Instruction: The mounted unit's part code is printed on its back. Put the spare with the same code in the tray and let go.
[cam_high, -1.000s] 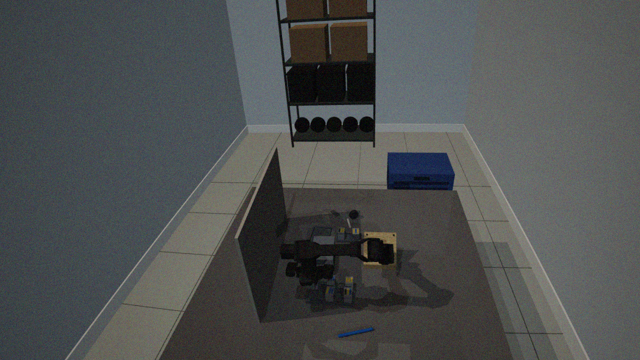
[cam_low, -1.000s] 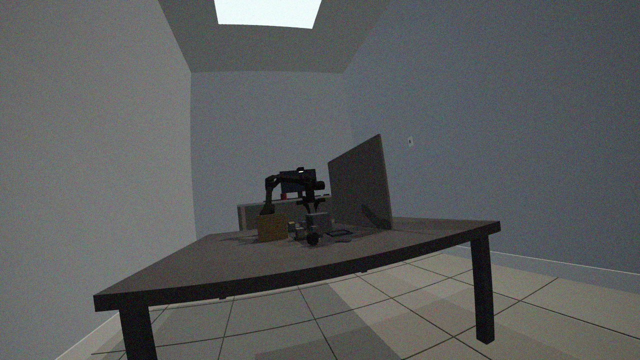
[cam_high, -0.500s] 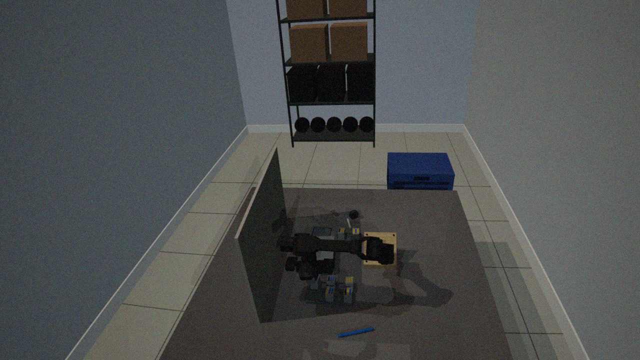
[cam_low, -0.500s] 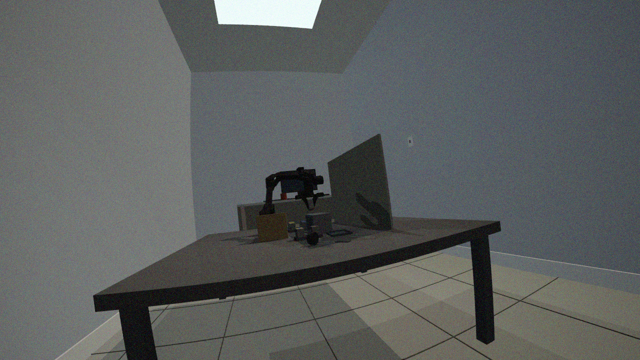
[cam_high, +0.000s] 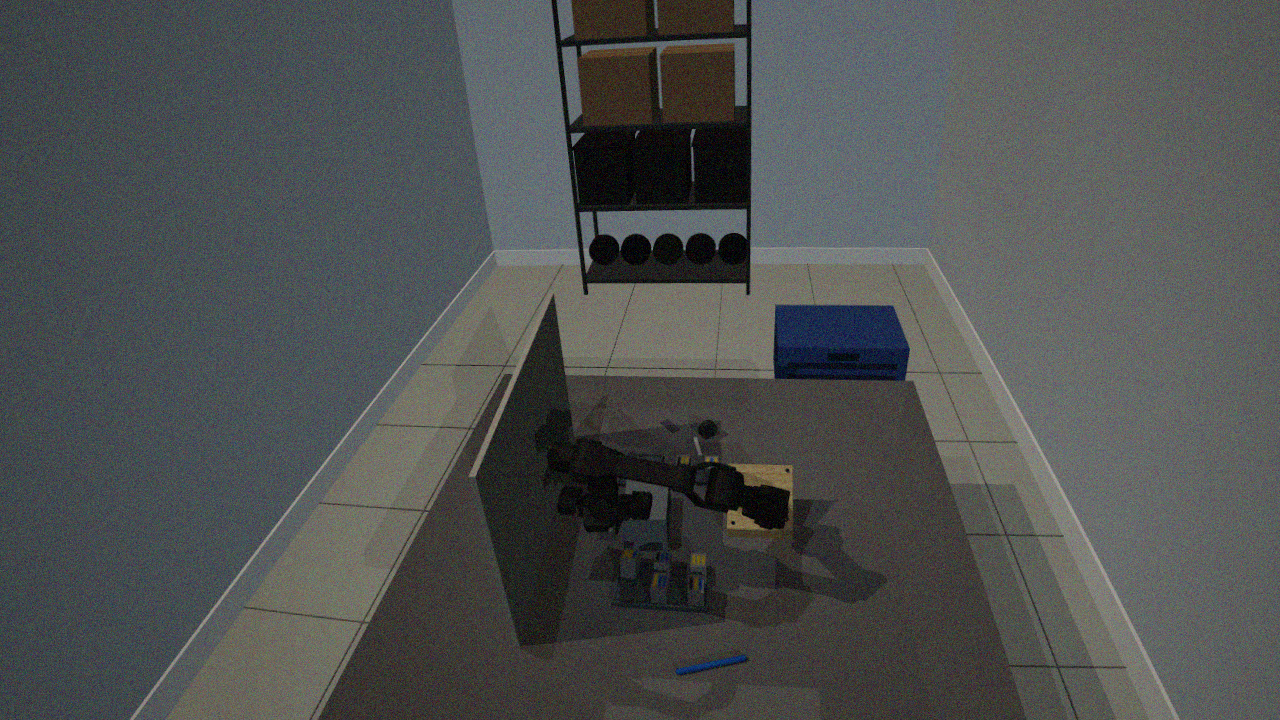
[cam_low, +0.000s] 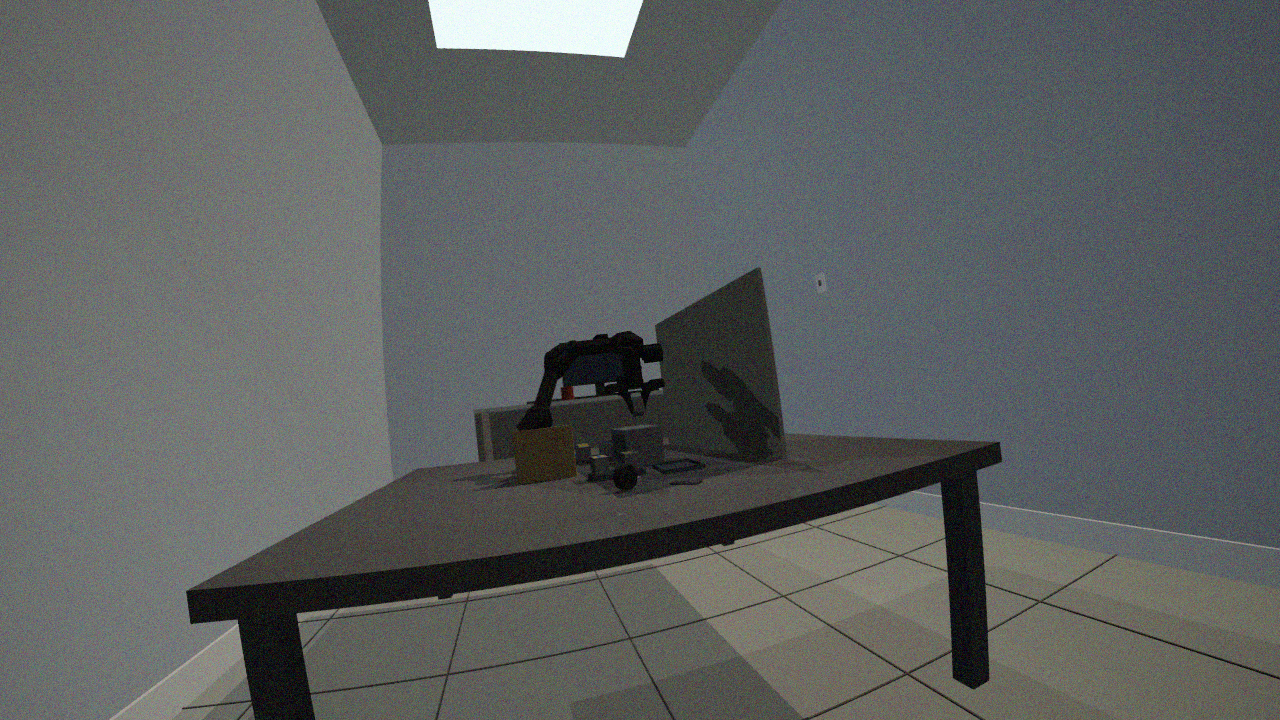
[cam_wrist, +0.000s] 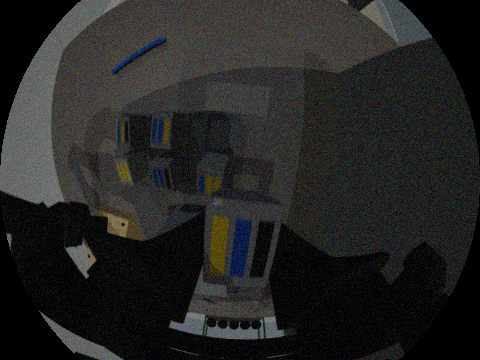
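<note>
Now: gripper tip 350 mm to the left of the dark flat tray, 130 mm above it and 60 mm past it. The rest, counted from my gripper tip: grey mounted unit 140 mm to the right, 80 mm below, 80 mm behind; then grey panel 170 mm to the right, 160 mm ahead, 90 mm above.
</note>
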